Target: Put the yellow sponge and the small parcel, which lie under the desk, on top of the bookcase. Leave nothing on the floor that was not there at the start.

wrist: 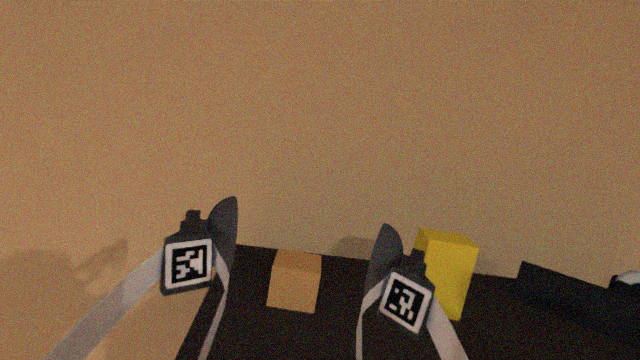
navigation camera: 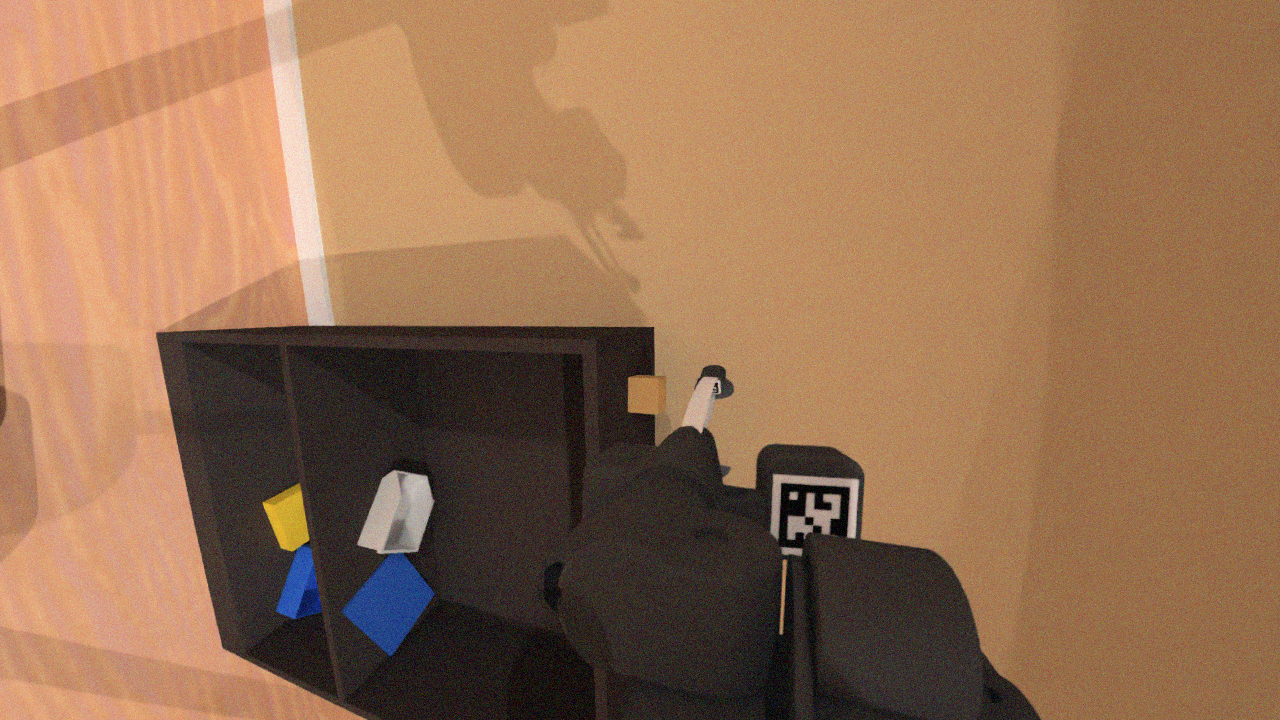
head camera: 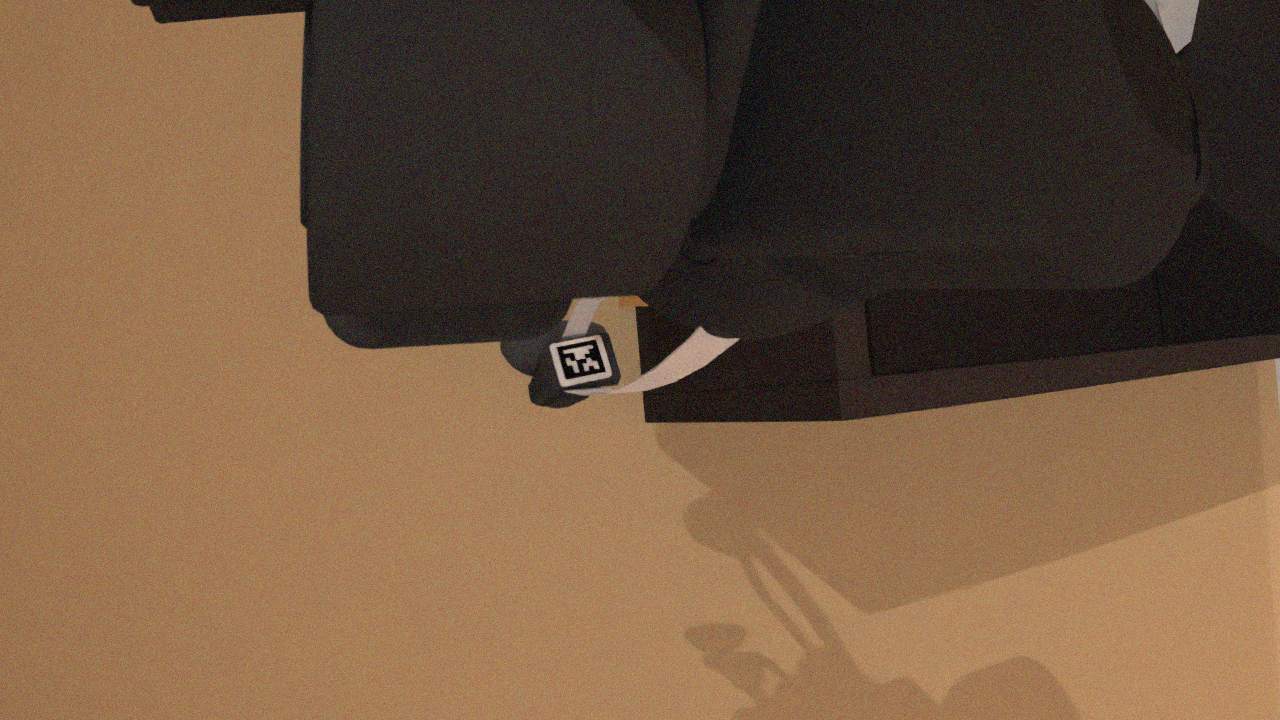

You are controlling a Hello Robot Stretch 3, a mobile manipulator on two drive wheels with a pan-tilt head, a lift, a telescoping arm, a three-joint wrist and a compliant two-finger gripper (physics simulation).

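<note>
The small parcel is a tan block on the dark bookcase top; in the head view a sliver of the parcel shows past my wrist. The yellow sponge stands on the bookcase beside the parcel in the wrist view, partly behind my right finger; my arm hides it in the navigation view. My gripper is open and empty above the bookcase top. The parcel appears between the fingers in the wrist view but is apart from them.
A tan wall lies behind, with wooden floor below. The shelves hold a yellow block, a white vessel, a blue square and a blue piece. A dark object lies beyond the sponge on the bookcase top.
</note>
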